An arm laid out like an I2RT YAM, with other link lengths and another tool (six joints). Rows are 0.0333 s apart.
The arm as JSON. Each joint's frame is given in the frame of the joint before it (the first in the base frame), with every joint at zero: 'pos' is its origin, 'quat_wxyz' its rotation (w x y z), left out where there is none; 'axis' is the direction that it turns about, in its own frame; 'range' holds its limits. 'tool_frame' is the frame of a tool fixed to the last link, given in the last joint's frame.
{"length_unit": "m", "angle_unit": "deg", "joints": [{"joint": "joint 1", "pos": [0.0, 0.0, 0.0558], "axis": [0.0, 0.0, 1.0], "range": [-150.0, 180.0]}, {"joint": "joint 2", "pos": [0.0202, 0.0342, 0.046], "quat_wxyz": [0.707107, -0.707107, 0.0, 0.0], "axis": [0.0, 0.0, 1.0], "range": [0.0, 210.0]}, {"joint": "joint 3", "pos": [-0.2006, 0.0, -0.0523], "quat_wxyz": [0.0, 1.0, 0.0, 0.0], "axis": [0.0, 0.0, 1.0], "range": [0.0, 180.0]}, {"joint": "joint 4", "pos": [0.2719, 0.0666, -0.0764], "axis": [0.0, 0.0, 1.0], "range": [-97.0, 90.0]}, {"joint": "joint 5", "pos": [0.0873, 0.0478, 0.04], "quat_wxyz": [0.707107, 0.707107, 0.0, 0.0], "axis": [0.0, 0.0, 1.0], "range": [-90.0, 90.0]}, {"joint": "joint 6", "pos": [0.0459, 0.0, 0.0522], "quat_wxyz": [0.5, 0.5, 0.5, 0.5], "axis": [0.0, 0.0, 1.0], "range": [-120.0, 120.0]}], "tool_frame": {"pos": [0.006, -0.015, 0.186], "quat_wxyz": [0.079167, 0.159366, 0.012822, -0.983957]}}
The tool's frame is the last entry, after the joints.
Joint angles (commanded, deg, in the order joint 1, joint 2, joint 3, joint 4, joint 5, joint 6), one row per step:
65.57, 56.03, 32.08, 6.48, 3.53, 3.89
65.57, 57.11, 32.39, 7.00, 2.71, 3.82
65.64, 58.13, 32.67, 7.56, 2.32, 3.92
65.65, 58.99, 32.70, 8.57, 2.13, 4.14
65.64, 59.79, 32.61, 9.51, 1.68, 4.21
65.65, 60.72, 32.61, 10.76, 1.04, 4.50
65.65, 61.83, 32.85, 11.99, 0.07, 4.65
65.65, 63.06, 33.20, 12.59, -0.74, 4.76
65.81, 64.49, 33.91, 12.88, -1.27, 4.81
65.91, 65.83, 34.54, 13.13, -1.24, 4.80
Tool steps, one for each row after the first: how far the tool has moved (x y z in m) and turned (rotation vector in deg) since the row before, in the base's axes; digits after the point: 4 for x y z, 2 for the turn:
-0.0021, 0.0035, -0.0030, -0.16, 0.27, 0.80
-0.0011, 0.0028, -0.0026, -0.07, 0.27, 0.41
0.0001, 0.0022, -0.0015, 0.28, 0.17, 0.12
-0.0009, 0.0022, -0.0026, 0.13, 0.16, 0.40
-0.0014, 0.0032, -0.0012, 0.49, 0.29, 0.53
-0.0023, 0.0043, -0.0004, 0.51, 0.24, 0.88
-0.0020, 0.0035, -0.0037, -0.11, 0.43, 0.74
-0.0021, 0.0040, -0.0035, -0.31, 0.37, 0.65
0.0003, 0.0026, -0.0038, -0.43, 0.17, 0.07

